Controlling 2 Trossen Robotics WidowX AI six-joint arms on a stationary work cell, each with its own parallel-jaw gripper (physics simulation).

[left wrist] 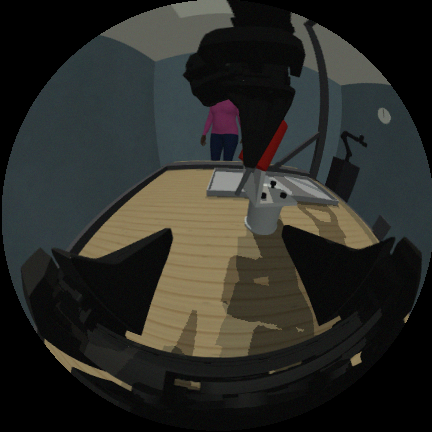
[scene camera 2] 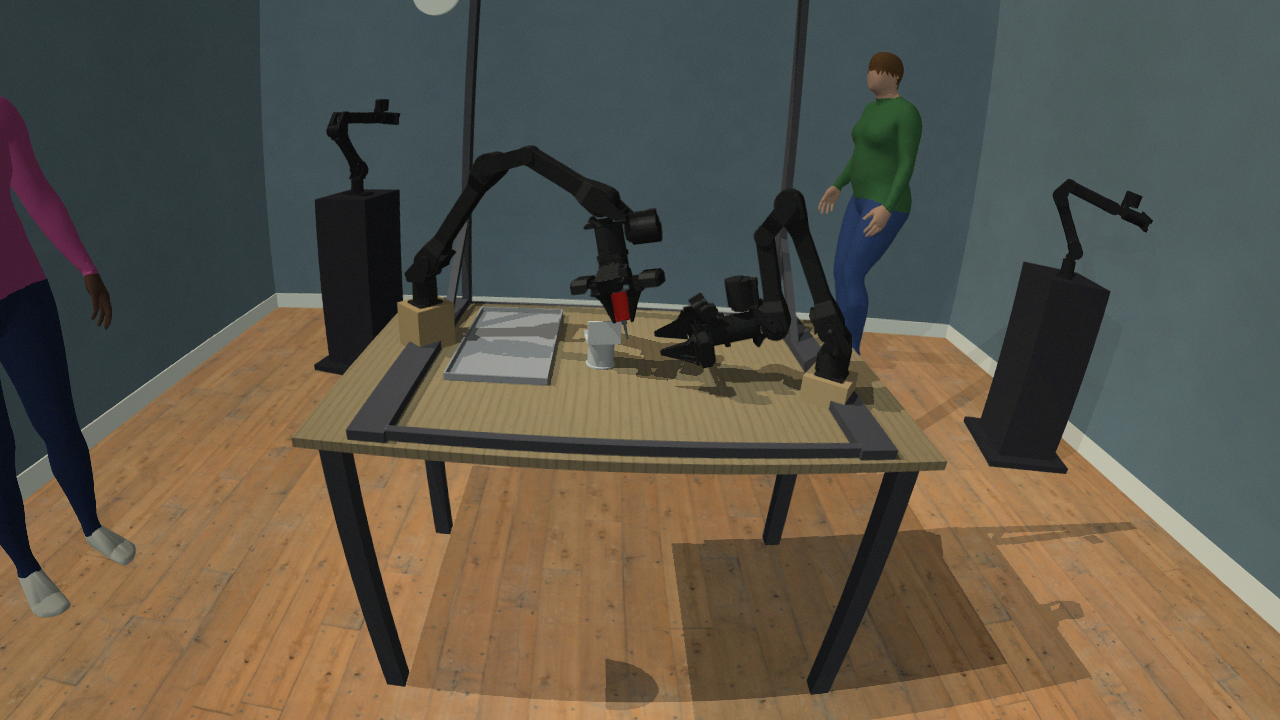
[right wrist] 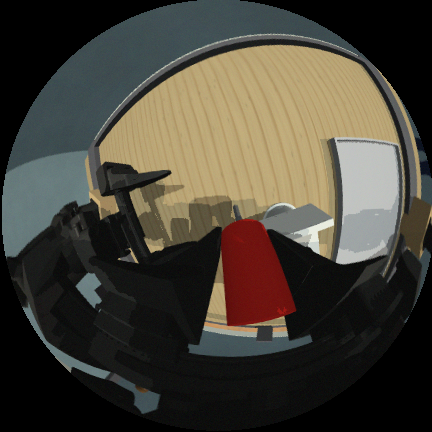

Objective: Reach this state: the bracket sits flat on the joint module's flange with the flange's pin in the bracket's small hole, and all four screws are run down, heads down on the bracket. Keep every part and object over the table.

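Places are measured from the left arm's base along level axes (x left, y back, z up), in metres.
Pixels of known places: left gripper, fingertip midpoint: (left wrist: 227,232) (scene camera 2: 657,343) (right wrist: 182,208); right gripper, fingertip midpoint: (left wrist: 250,167) (scene camera 2: 623,322) (right wrist: 243,233); left arm's base, origin of the base link: (scene camera 2: 831,374) (right wrist: 94,209); right arm's base, origin of the base link: (scene camera 2: 425,302).
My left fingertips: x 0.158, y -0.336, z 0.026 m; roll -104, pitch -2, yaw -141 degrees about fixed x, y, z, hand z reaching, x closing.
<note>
Ahead of a thing's pixels: the offset from my left fingertips to its top centre.
The white bracket (scene camera 2: 601,332) (left wrist: 273,193) (right wrist: 299,220) sits on the joint module {dy -0.130, dx +0.011, dz -0.017 m} (scene camera 2: 600,354) (left wrist: 263,218), with its upright wall toward the front. Three dark screw heads {dy -0.156, dx +0.011, dz -0.004 m} (left wrist: 273,184) {dy -0.105, dx +0.011, dz -0.009 m} (left wrist: 263,195) {dy -0.130, dx -0.014, dz -0.009 m} (left wrist: 283,195) show on it in the left wrist view; a fourth is not visible, and how far each is down is hard to judge. The pin and small hole are hidden. My right gripper (scene camera 2: 620,316) (right wrist: 243,233) is shut on the red-handled screwdriver {dy -0.075, dx +0.018, dz +0.095 m} (scene camera 2: 620,306) (left wrist: 274,146) (right wrist: 256,275), its shaft beside the bracket, off the screws. My left gripper (scene camera 2: 660,342) (left wrist: 227,232) is open and empty, right of the module.
A grey divided tray {dy -0.360, dx +0.057, dz -0.065 m} (scene camera 2: 497,379) (left wrist: 225,193) (right wrist: 337,200) lies left of the module in the scene view. Dark frame rails (scene camera 2: 617,444) run along the table edges. Two people stand beyond the table. Two smaller arms stand on black pedestals (scene camera 2: 1047,367) off the table.
</note>
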